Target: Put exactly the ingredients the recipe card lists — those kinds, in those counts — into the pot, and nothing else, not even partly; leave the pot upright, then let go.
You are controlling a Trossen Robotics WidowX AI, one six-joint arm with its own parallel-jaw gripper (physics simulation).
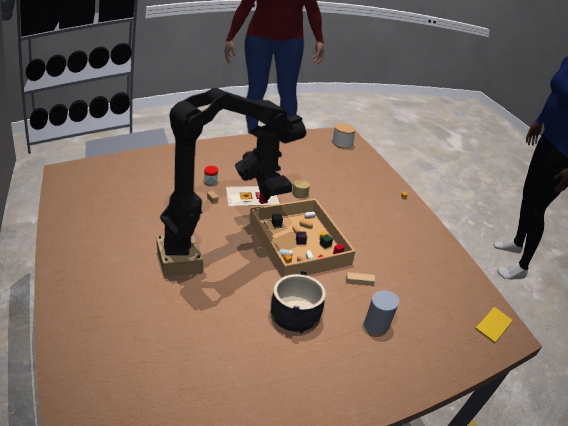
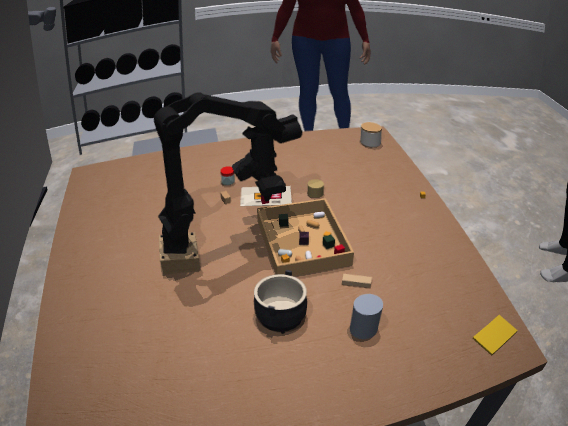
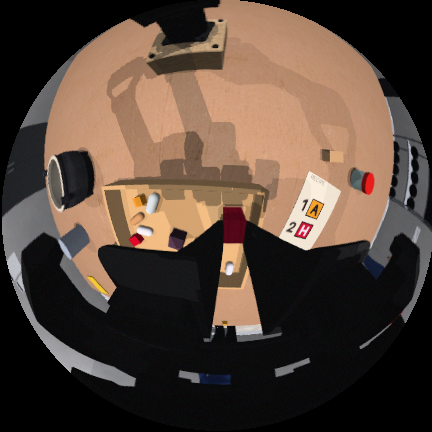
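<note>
My gripper is shut on a dark red cube and holds it in the air by the tray's back left edge. The recipe card lies behind the tray and reads 1 orange A, 2 red H. The black pot stands upright in front of the tray; its visible inside shows no ingredient. The wooden tray holds orange cubes, a red cube, dark green cubes, a purple cube, white capsules and brown pieces.
A blue-grey cylinder and a wooden block stand and lie right of the pot. A red-lidded jar, a small block and an olive can are near the card. A yellow pad lies far right.
</note>
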